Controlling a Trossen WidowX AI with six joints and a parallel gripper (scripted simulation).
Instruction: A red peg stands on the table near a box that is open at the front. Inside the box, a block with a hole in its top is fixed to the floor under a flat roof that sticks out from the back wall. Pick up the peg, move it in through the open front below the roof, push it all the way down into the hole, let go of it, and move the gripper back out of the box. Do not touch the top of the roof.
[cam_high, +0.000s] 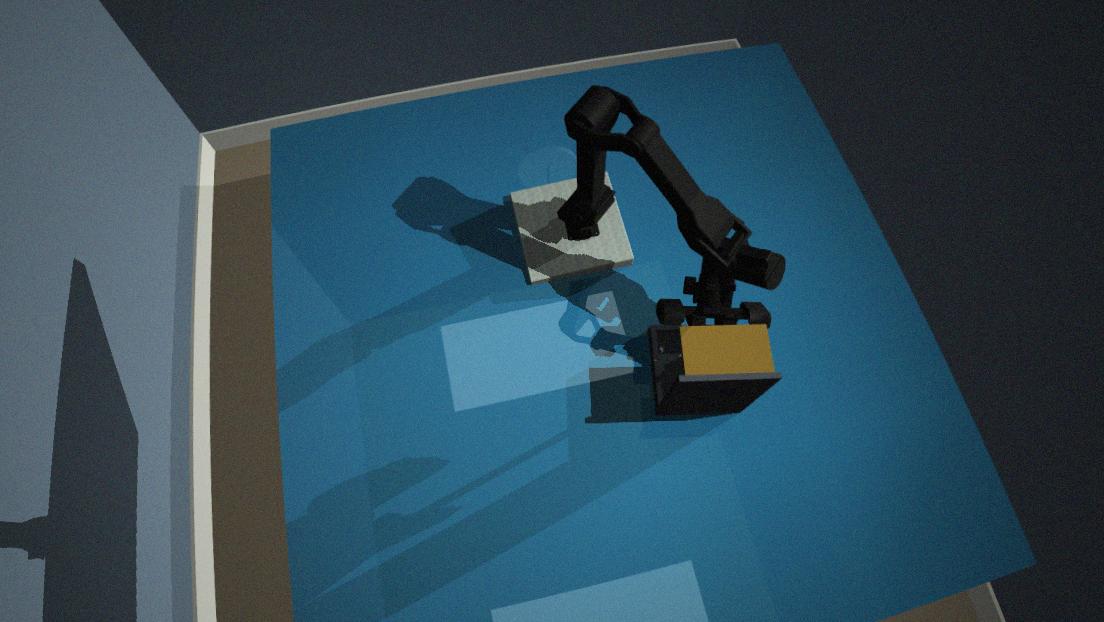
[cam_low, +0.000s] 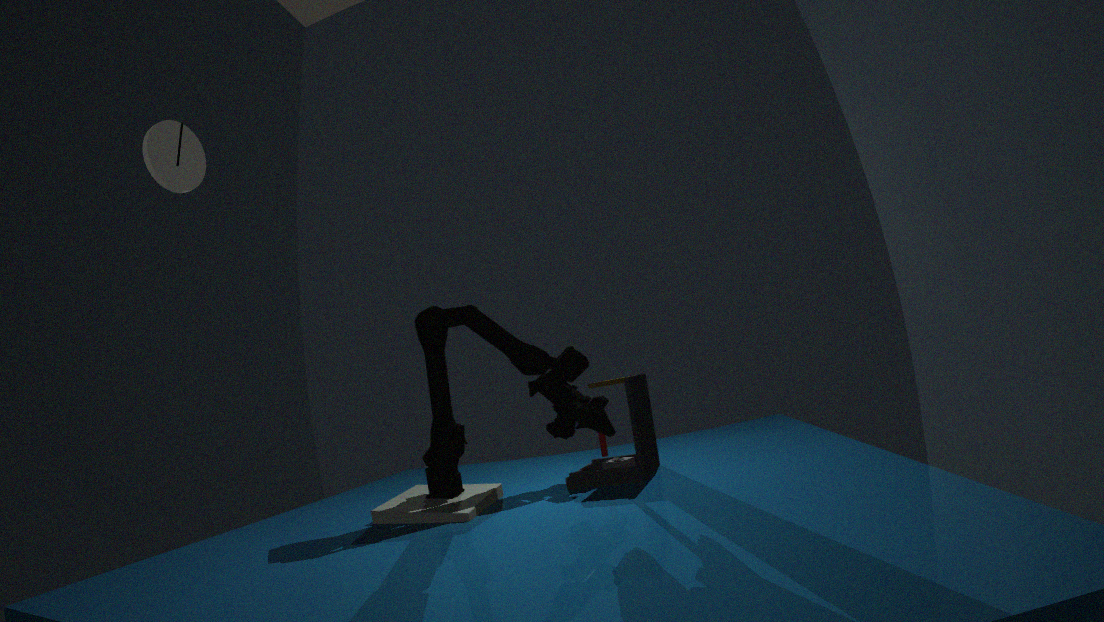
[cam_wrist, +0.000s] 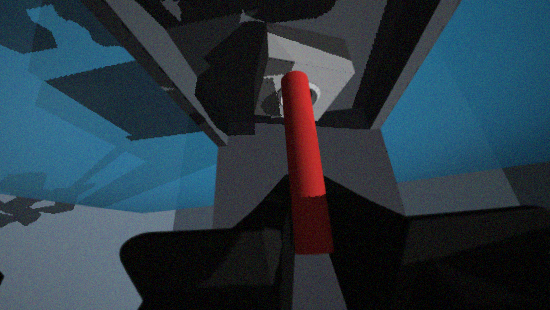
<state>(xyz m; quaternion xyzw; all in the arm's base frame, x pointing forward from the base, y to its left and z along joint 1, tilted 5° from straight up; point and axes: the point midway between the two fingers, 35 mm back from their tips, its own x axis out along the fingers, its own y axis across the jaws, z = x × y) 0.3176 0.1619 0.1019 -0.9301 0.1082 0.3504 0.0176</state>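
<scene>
Right now the back wall is 7 cm ahead of my gripper tip, 2 cm above it and 1 cm to the right of it. Also, from my gripper tip: red peg: 3 cm behind, 1 cm to the left, 1 cm below; then roof: 12 cm above, 3 cm ahead.
</scene>
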